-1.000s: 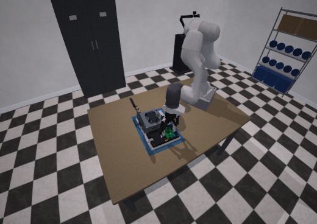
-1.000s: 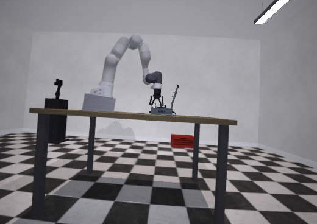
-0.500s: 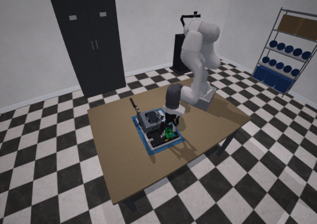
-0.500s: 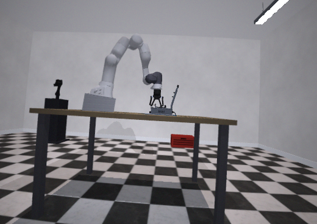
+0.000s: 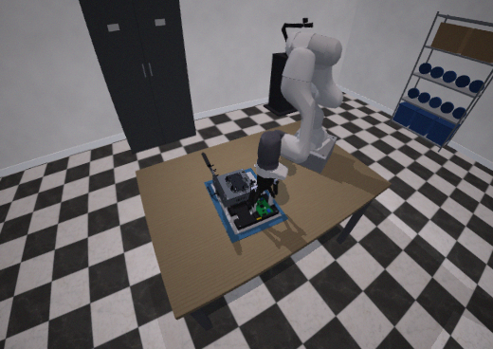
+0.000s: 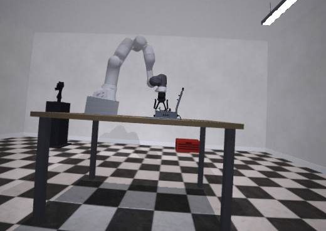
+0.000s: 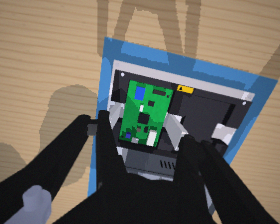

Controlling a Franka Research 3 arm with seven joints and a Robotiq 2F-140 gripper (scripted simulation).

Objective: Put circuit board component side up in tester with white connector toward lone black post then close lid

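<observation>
Right now the green circuit board is 2 cm below my hand. The rest, counted from my hand: tester lid: 19 cm to the right, 17 cm ahead, 14 cm above.
</observation>
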